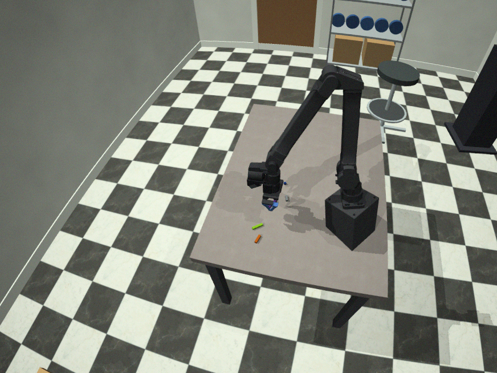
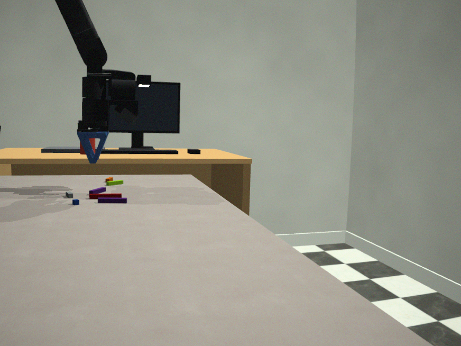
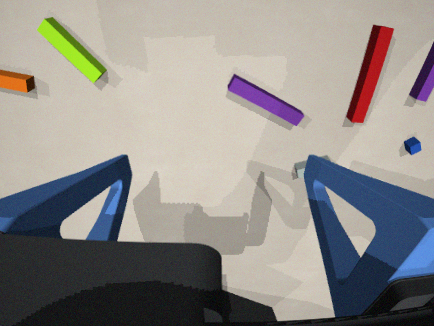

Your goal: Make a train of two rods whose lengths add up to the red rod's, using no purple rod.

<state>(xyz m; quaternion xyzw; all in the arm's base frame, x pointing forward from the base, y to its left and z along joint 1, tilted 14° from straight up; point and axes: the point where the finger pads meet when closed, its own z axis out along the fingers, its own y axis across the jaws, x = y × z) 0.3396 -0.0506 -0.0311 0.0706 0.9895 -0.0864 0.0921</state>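
Now: the grey rod 8 cm to the right of my hand, 8 cm below it and 6 cm behind it. Also, from my hand: red rod: 11 cm to the right, 8 cm below, 1 cm ahead; then lime rod: 9 cm to the left, 8 cm below, 6 cm ahead; then purple rod: 8 cm below, 4 cm to the right.
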